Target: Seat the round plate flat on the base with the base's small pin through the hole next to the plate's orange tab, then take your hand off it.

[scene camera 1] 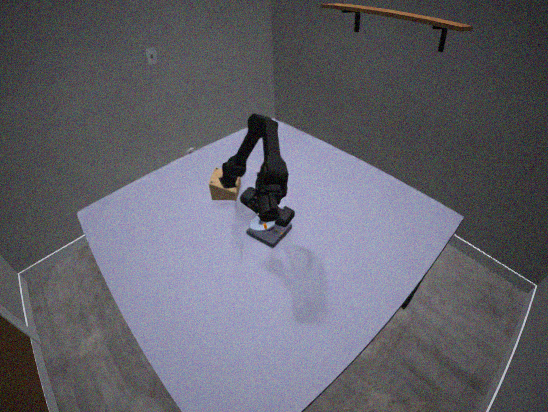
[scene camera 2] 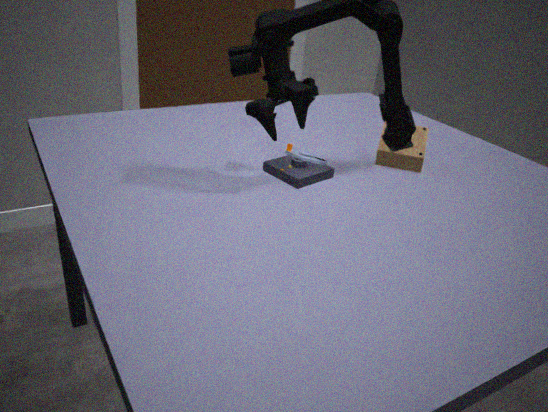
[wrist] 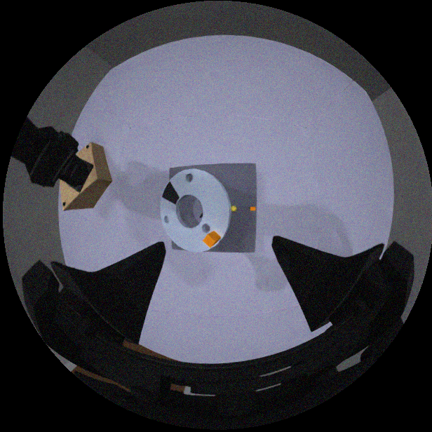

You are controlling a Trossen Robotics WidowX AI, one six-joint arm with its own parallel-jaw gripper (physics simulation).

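Places are measured from the arm's base along level axes (x ahead, y left, z up), in centimetres.
Pixels of known places: gripper, between the fingertips: (scene camera 2: pixel 289 134); arm's base, origin of its link: (scene camera 1: pixel 227 182) (scene camera 2: pixel 397 141).
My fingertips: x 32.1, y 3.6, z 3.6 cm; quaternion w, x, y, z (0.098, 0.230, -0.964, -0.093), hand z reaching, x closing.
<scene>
For each thing: its top centre in the pictures, then the offset to it from my fingertips. "pt": a spot on its surface instead. Level surfaces: height alone.
- dark square base, centre of its top: (scene camera 2: pixel 299 158) (scene camera 1: pixel 269 223) dx -2.9, dy +1.5, dz -5.7 cm
- base's small yellow pin, a spot on its surface: (scene camera 2: pixel 290 166) pt dx -0.1, dy +3.1, dz -7.0 cm
- orange mark, a spot on its surface: (scene camera 2: pixel 282 170) pt dx +2.3, dy +4.4, dz -7.4 cm
- pale table, height of its surface: dz -9.8 cm
The round pale-blue plate (scene camera 1: pixel 256 226) (scene camera 2: pixel 311 157) (wrist: pixel 213 190) leans tilted on the dark square base (scene camera 1: pixel 272 239) (scene camera 2: pixel 300 178) (wrist: pixel 244 232), toward the base's side nearest the wooden block. Its orange tab (scene camera 1: pixel 265 226) (scene camera 2: pixel 289 147) (wrist: pixel 211 239) is on the raised side in scene camera 2, with a hole beside it. The base's small yellow pin (scene camera 2: pixel 290 166) (wrist: pixel 233 208) stands uncovered just outside the plate's rim, near an orange mark (scene camera 2: pixel 282 170) (wrist: pixel 253 208) on the base. My gripper (scene camera 2: pixel 288 135) (wrist: pixel 219 245) is open and empty above the plate and base, touching neither in scene camera 2.
The wooden block (scene camera 1: pixel 224 192) (scene camera 2: pixel 400 161) (wrist: pixel 102 185) under the arm's foot stands beside the base, on the plate's side. The arm arches from it over the pale table (scene camera 1: pixel 200 300) (scene camera 2: pixel 300 275) (wrist: pixel 225 100). Table edges drop to the floor.
</scene>
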